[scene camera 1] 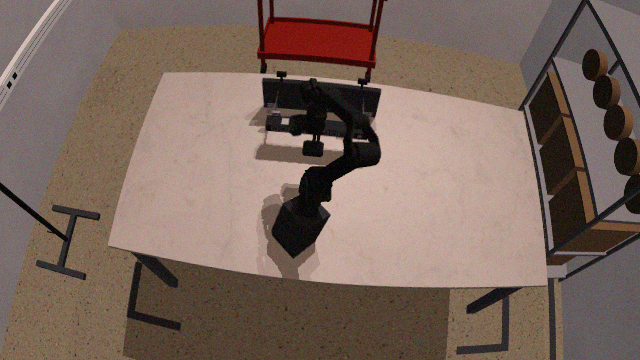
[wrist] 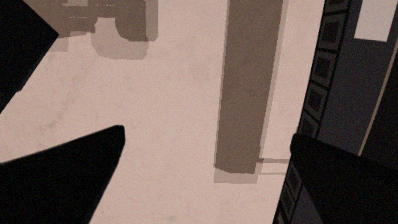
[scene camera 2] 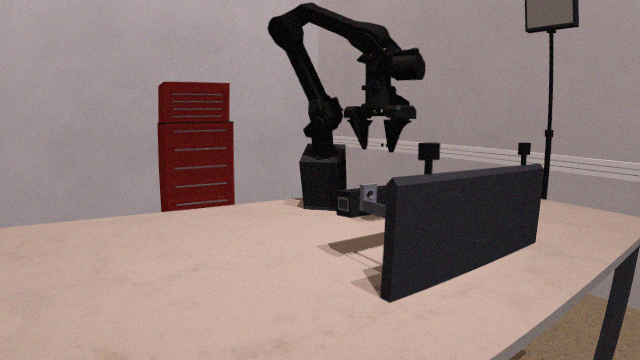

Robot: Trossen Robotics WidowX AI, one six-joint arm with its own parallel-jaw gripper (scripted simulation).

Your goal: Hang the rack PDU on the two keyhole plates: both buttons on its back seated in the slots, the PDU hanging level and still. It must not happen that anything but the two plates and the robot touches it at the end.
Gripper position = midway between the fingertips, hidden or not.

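Rack PDU [scene camera 2: 347, 201] in sight. From the wrist, the PDU [wrist: 346, 78]. My gripper [scene camera 1: 314, 143] visible. Scene camera 2, gripper [scene camera 2: 377, 150]. Wrist view, gripper [wrist: 209, 137].
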